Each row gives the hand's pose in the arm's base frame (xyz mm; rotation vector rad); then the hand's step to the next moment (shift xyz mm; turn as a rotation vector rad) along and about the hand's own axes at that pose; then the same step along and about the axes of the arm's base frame.
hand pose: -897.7 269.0 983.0 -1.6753 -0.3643 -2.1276
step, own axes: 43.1 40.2 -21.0 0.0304 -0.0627 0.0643
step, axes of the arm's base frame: -7.8 -51.4 34.8 0.0202 0.0792 0.0480
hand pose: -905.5 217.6 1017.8 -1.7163 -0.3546 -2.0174
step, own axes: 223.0 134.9 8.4 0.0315 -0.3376 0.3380
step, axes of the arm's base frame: 50.1 -152.0 205.9 0.1166 0.4464 0.1278
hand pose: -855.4 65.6 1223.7 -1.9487 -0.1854 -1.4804
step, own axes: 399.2 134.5 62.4 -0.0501 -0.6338 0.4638
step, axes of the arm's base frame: 253.4 -176.5 293.2 0.0444 0.7684 0.1638
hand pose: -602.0 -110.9 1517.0 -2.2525 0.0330 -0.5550
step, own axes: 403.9 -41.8 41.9 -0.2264 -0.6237 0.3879
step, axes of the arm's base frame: 375.4 -22.1 158.9 -0.1438 0.7430 0.1340
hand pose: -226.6 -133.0 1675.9 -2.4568 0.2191 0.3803
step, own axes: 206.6 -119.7 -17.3 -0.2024 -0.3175 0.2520
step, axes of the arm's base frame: 228.4 70.1 14.5 -0.1673 0.4174 0.0551
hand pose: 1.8 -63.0 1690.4 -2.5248 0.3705 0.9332
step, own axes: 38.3 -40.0 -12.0 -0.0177 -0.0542 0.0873
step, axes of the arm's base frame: 50.3 25.5 -5.6 -0.0406 0.0905 -0.0322
